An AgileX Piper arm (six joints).
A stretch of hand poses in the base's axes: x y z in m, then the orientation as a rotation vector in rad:
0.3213 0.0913 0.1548 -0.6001 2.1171 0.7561
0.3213 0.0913 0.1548 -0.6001 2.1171 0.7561
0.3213 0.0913 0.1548 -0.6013 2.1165 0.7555
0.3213 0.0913 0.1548 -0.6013 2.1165 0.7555
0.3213 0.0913 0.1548 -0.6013 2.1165 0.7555
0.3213 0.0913 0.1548 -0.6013 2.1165 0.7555
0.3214 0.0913 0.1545 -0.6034 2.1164 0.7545
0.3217 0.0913 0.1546 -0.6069 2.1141 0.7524
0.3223 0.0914 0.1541 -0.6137 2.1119 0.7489
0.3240 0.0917 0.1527 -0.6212 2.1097 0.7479
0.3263 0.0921 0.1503 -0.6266 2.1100 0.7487
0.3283 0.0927 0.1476 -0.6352 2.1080 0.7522
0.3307 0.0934 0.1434 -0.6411 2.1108 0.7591
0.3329 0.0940 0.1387 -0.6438 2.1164 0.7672
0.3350 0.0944 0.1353 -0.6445 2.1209 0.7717
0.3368 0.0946 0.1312 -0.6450 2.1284 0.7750
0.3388 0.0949 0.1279 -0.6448 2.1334 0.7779
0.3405 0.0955 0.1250 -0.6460 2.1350 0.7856
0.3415 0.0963 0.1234 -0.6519 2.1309 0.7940
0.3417 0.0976 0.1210 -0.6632 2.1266 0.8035
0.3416 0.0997 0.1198 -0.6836 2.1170 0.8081
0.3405 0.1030 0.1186 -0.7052 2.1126 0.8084
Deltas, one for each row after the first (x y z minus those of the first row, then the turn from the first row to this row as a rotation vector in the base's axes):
0.0000 0.0000 0.0000 0.0000 0.0000 0.0000
0.0000 0.0000 0.0000 -0.0006 -0.0009 0.0006
0.0000 0.0000 0.0000 -0.0006 -0.0009 0.0006
0.0000 0.0000 0.0000 -0.0006 -0.0009 0.0006
0.0000 0.0000 0.0000 -0.0006 -0.0009 0.0006
0.0001 0.0000 -0.0003 -0.0019 -0.0015 0.0017
0.0004 0.0000 -0.0002 -0.0035 -0.0046 0.0034
0.0010 0.0001 -0.0007 -0.0072 -0.0084 0.0069
0.0027 0.0004 -0.0021 -0.0096 -0.0112 0.0119
0.0050 0.0008 -0.0045 -0.0112 -0.0110 0.0161
0.0070 0.0014 -0.0072 -0.0114 -0.0120 0.0236
0.0094 0.0021 -0.0114 -0.0104 -0.0072 0.0305
0.0116 0.0027 -0.0161 -0.0088 0.0008 0.0356
0.0137 0.0031 -0.0195 -0.0081 0.0064 0.0379
0.0155 0.0033 -0.0236 -0.0093 0.0143 0.0396
0.0175 0.0036 -0.0269 -0.0094 0.0199 0.0406
0.0192 0.0042 -0.0298 -0.0059 0.0242 0.0444
0.0202 0.0050 -0.0314 -0.0014 0.0236 0.0518
0.0204 0.0063 -0.0338 0.0018 0.0229 0.0634
0.0203 0.0084 -0.0350 0.0010 0.0153 0.0797
0.0192 0.0117 -0.0362 -0.0049 0.0105 0.0953

